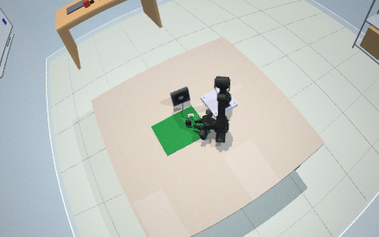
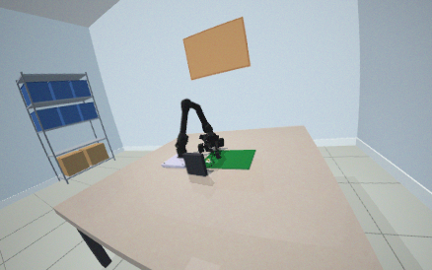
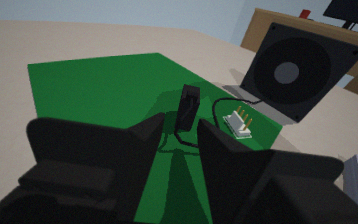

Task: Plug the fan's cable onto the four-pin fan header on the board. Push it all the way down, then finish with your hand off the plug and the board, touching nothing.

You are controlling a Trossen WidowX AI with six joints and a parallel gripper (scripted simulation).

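Now: the black plug 30 mm to the right of my gripper tip, 20 mm ahead of it and 10 mm below it. Round my gripper tip: fan header 80 mm to the right, 40 mm below, 20 mm behind; black fan 210 mm to the right, 20 mm behind, 20 mm above; green board 80 mm ahead, 50 mm below, 30 mm to the right.
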